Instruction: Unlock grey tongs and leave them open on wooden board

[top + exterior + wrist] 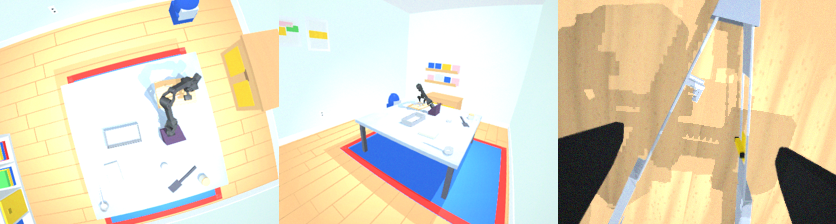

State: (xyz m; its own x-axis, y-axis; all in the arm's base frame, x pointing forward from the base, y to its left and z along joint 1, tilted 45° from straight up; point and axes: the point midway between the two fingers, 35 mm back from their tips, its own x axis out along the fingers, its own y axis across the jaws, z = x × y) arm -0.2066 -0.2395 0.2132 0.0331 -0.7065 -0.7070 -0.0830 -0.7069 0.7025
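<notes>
The yellow lock piece is 2 cm to the left of my gripper tip, 1 cm below it and 1 cm ahead of it. Round my gripper tip: roasting tin 60 cm ahead, 26 cm to the left, 2 cm below; dark spatula 79 cm to the left, 19 cm ahead, 4 cm below; wooden board 6 cm ahead, 4 cm below.
</notes>
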